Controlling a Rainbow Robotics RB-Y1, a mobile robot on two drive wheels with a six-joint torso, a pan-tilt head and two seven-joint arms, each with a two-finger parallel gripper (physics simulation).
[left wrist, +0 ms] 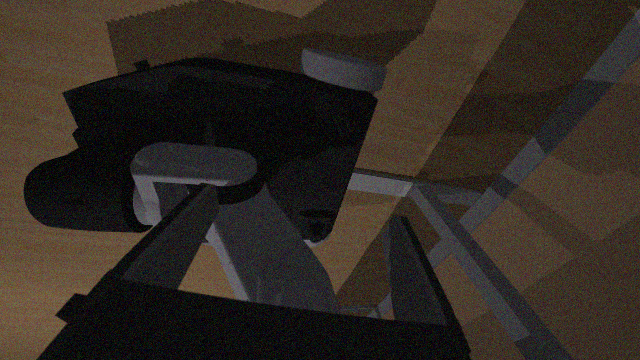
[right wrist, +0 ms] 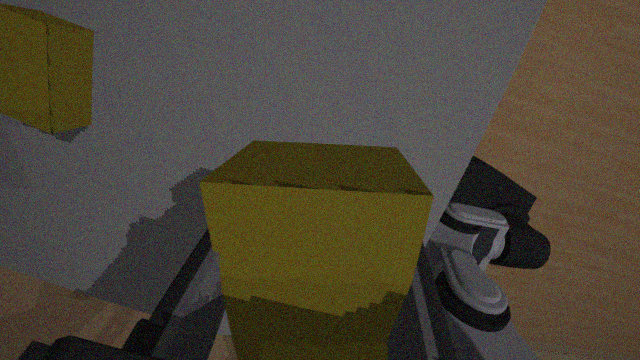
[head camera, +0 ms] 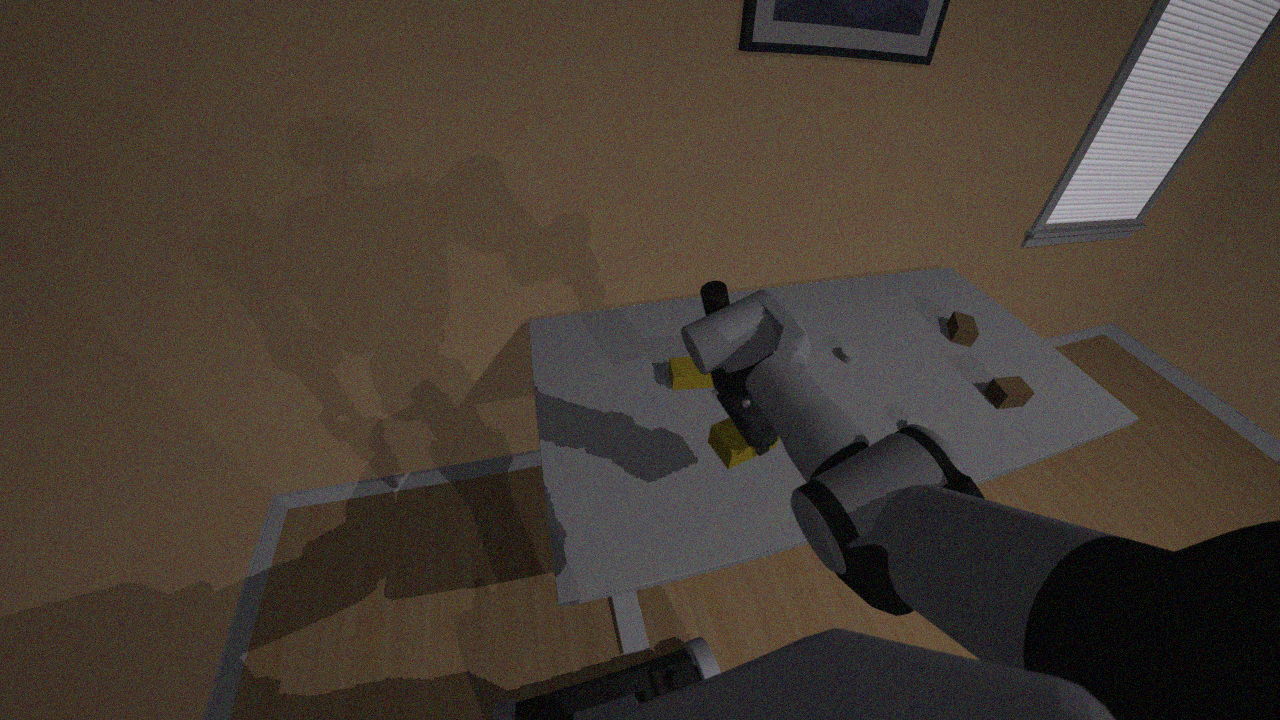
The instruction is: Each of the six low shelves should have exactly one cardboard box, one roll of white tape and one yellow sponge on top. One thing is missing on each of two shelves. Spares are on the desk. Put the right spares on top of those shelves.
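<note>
My right gripper (head camera: pixel 757 437) (right wrist: pixel 321 221) is shut on a yellow sponge (head camera: pixel 730 444) (right wrist: pixel 320 225) and holds it above the white desk (head camera: pixel 608 537) (right wrist: pixel 300 75). Another yellow sponge (head camera: pixel 690 373) (right wrist: pixel 70 75) lies on the desk, farther back in the head view. Two brown cardboard boxes (head camera: pixel 963 328) (head camera: pixel 1008 392) stand near the desk's right end. Two small pale things, perhaps tape rolls (head camera: pixel 841 354) (head camera: pixel 902 420), are between the sponges and the boxes; one is partly hidden by my right arm. My left gripper (left wrist: pixel 304 211) is open and empty, away from the desk top. The low shelves do not show.
A wall (head camera: pixel 268 223) rises behind the desk, with a framed picture (head camera: pixel 836 49) and a window with blinds (head camera: pixel 1136 134). In the left wrist view, a dark robot base (left wrist: pixel 225 110) and slanting grey bars (left wrist: pixel 470 260) are beyond the fingers, over the wooden floor (left wrist: pixel 30 125).
</note>
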